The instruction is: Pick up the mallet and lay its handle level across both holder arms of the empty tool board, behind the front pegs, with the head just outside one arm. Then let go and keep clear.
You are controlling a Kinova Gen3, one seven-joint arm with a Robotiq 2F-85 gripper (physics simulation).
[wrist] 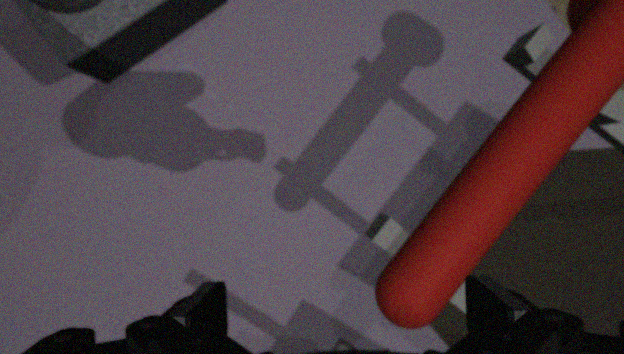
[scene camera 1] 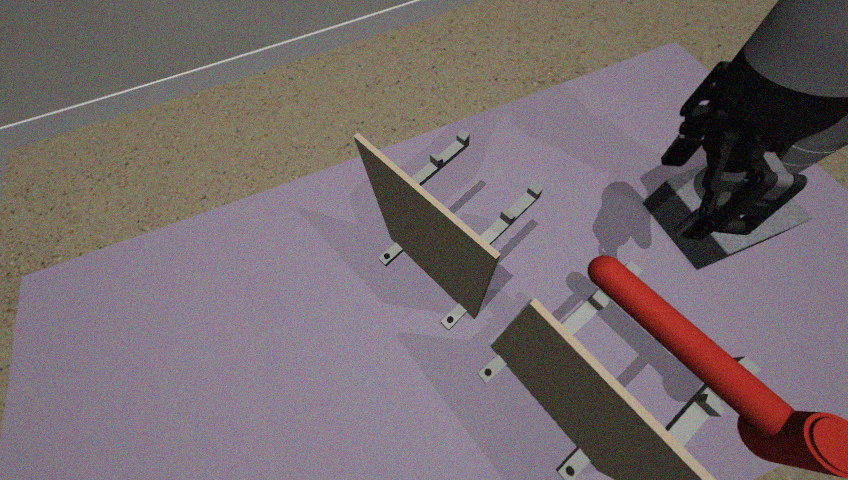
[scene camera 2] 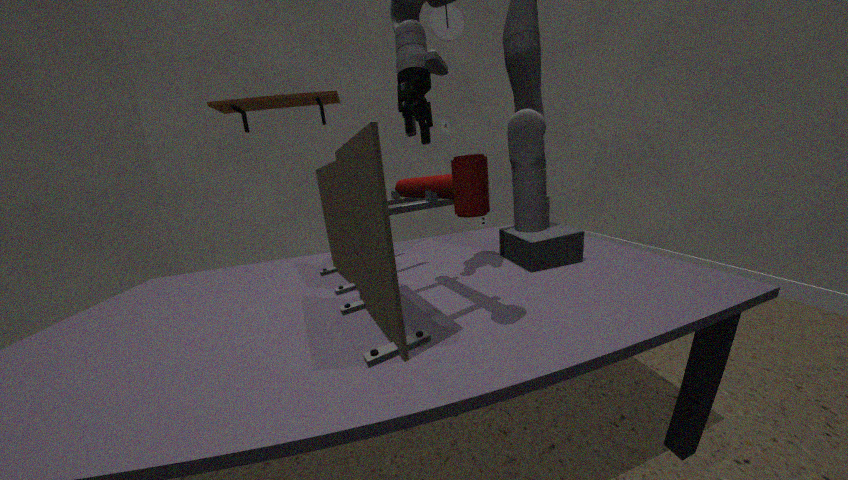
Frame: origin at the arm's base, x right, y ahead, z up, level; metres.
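Where they show: gripper, between the fingertips: (wrist: 344, 305) (scene camera 1: 677, 197) (scene camera 2: 419, 140); arm's base, origin of its link: (scene camera 2: 530, 228).
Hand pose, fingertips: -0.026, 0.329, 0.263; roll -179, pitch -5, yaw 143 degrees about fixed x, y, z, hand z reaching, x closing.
Note:
Each offset is from my fingertips to the centre of the thing, as dx, dy, dz. "*": to the spot under its first point. Level surfaces: height alone.
The red mallet {-0.138, +0.028, -0.105} (scene camera 1: 684, 339) (scene camera 2: 470, 185) (wrist: 500, 175) lies level across the two holder arms of the nearer tool board {-0.131, +0.105, -0.184} (scene camera 1: 583, 404) (scene camera 2: 368, 237), its head outside one arm. The empty tool board {+0.170, +0.171, -0.189} (scene camera 1: 428, 220) stands beyond it; its two pale arms, the far one {* +0.260, +0.125, -0.135} (scene camera 1: 449, 153) and the near one {* +0.121, +0.078, -0.136} (scene camera 1: 520, 205), carry upright pegs and no tool. My gripper (scene camera 1: 683, 195) (scene camera 2: 417, 136) (wrist: 344, 305) is open and empty, above the mallet's handle end in scene camera 2. In the wrist view the handle's rounded end shows between the fingertips, nearer the right one.
The robot's base block (scene camera 1: 758, 223) (scene camera 2: 541, 249) stands on the lilac table {dz -0.352} (scene camera 1: 178, 356) (scene camera 2: 178, 380) on the side the holder arms point to. Both boards rise upright on pale feet. A wooden wall shelf (scene camera 2: 279, 102) hangs in the background.

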